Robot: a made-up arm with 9 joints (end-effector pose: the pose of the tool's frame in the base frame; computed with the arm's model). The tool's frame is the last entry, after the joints.
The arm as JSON. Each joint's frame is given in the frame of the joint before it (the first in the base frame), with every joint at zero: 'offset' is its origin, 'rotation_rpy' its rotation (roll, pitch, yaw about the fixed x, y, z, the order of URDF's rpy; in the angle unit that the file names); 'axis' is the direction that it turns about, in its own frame. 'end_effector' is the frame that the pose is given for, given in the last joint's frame.
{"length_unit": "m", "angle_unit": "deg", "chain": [
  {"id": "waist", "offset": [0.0, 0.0, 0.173], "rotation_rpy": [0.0, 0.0, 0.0], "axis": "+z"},
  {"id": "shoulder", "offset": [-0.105, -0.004, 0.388], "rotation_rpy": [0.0, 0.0, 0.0], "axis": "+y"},
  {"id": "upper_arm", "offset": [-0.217, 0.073, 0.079], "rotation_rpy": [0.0, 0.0, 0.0], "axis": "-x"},
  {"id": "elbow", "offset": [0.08, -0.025, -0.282], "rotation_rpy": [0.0, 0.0, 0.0], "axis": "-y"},
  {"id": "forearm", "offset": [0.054, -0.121, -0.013], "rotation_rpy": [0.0, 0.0, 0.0], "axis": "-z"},
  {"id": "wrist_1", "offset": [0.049, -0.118, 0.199], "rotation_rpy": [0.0, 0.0, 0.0], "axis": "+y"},
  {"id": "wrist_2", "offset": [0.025, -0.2, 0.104], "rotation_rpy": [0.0, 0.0, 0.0], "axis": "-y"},
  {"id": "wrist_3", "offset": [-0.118, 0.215, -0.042], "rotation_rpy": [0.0, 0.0, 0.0], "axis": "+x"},
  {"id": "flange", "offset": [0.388, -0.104, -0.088], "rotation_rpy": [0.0, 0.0, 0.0], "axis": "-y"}
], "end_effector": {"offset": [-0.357, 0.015, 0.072], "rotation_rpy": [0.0, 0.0, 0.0]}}
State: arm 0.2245 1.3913 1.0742 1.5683 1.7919 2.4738 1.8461 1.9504 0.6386
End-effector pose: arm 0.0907 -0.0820 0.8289 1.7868 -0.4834 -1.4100
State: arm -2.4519 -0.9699 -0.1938 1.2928 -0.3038 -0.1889 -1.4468 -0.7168 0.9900
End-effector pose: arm -0.2224 0.4075 0.1471 -2.4327 0.3015 -1.2363
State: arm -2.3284 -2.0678 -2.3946 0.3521 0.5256 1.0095 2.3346 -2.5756 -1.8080
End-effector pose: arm -0.1624 -0.1431 0.8746 1.9153 -0.0922 -1.9125
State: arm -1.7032 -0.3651 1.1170 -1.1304 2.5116 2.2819 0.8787 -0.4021 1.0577
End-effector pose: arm -0.0883 0.1207 0.2588 0.7013 -0.3115 1.5466
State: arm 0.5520 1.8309 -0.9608 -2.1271 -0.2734 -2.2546 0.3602 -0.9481 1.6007
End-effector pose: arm -0.8868 -0.3519 0.5819 -0.5464 -0.0440 0.4094
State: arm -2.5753 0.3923 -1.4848 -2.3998 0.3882 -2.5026 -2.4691 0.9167 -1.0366
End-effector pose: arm 0.5145 -0.1981 0.1355 2.5552 0.1313 1.1888
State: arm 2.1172 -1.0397 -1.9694 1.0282 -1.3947 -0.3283 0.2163 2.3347 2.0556
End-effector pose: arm 0.2965 -0.6670 0.0140 -0.6251 -1.8890 0.4621
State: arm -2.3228 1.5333 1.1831 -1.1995 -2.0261 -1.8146 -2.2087 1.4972 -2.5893
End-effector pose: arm 0.2379 0.4167 0.8465 -0.1538 1.1587 -2.1795
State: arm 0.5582 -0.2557 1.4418 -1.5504 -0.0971 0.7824 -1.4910 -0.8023 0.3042
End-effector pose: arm 0.2619 -0.4008 1.0015 0.0675 2.7374 -0.6359
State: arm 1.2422 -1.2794 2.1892 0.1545 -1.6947 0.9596 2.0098 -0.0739 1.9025
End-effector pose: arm 0.3565 0.1893 0.4497 -0.5868 1.5114 -2.4350
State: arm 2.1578 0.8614 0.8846 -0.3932 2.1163 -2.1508 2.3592 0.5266 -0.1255
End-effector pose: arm 0.0338 -0.1626 0.6547 0.0697 0.3889 -0.2800
